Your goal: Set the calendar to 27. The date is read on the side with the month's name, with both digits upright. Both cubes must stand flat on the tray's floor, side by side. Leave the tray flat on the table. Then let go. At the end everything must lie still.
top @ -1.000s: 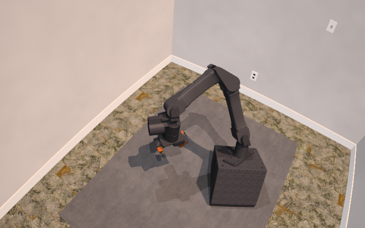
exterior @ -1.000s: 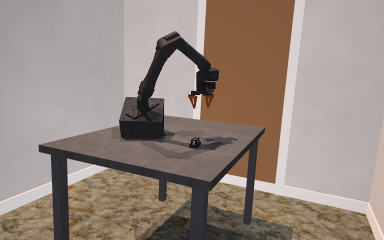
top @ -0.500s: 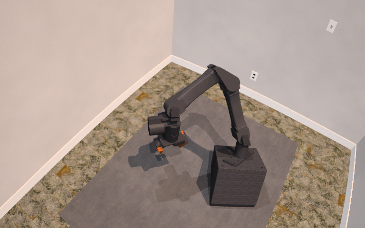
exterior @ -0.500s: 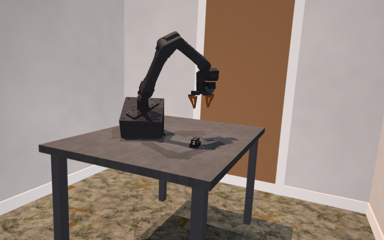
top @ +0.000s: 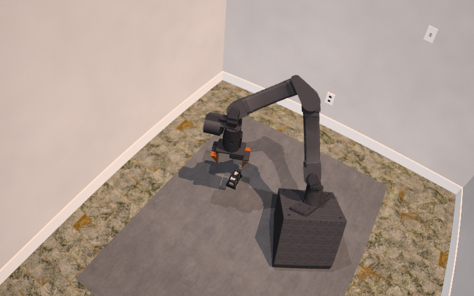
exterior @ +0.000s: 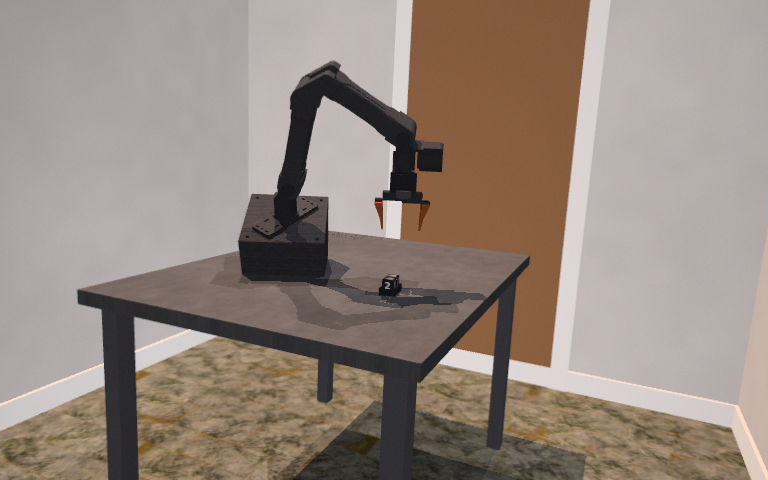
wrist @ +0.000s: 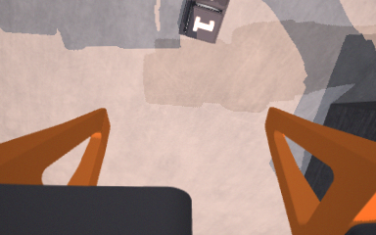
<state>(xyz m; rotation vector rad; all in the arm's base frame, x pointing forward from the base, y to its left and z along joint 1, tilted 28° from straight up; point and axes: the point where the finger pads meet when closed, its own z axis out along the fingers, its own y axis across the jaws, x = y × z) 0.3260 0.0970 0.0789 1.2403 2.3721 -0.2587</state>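
The black cube is 10 mm ahead of my hand, 60 mm to the right of it and 140 mm below it. Also, from my hand: black digit cube: 30 mm to the right, 140 mm below; black tray: 40 mm to the right, 160 mm below.
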